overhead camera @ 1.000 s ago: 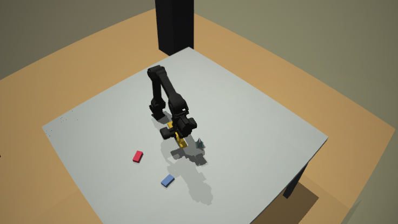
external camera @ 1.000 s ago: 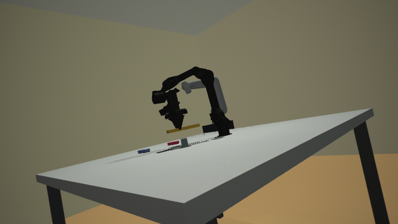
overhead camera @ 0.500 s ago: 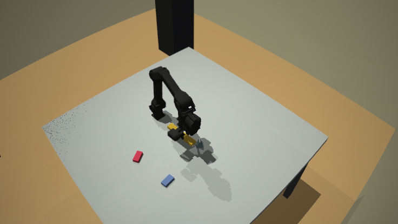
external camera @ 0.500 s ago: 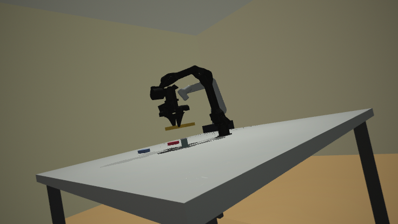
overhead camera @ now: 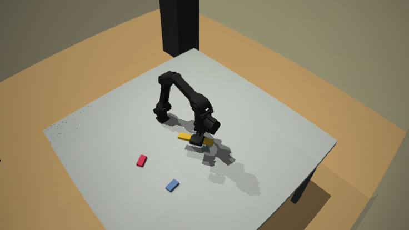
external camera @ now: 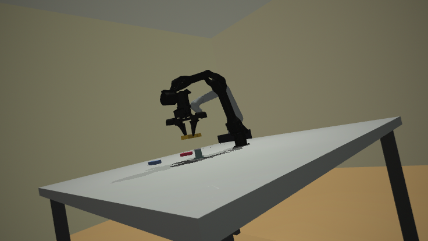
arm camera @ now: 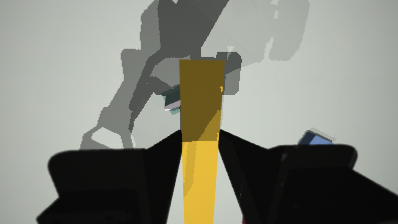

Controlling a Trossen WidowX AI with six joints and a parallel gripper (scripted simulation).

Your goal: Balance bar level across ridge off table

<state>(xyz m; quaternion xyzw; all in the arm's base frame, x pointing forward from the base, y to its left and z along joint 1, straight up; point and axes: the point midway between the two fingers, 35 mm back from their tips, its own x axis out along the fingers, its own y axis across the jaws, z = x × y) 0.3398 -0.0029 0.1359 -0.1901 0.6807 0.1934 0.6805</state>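
Right now the yellow bar is 20 mm behind my gripper tip and 10 mm to the right of it. The rest, counted from my gripper tip: red block: 160 mm behind, 280 mm to the right, 90 mm below; then blue block: 60 mm ahead, 250 mm to the right, 90 mm below.
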